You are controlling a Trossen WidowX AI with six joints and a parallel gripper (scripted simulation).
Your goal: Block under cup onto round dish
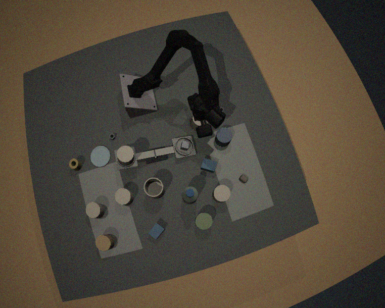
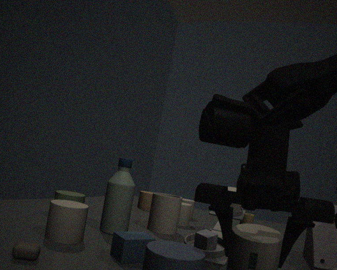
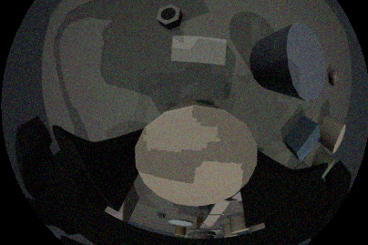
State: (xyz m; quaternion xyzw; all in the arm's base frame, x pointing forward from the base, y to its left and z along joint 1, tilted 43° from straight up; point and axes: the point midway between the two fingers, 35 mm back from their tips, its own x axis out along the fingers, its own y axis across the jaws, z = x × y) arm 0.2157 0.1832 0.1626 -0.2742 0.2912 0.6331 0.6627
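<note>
My gripper tip is 10 mm short of the pale blue round dish, 480 mm to the left of it and 40 mm above it. From my gripper tip the other things lie so: bottle: 300 mm ahead, 130 mm to the right, 70 mm above; balance: 80 mm ahead, 220 mm to the right, 10 mm below.
</note>
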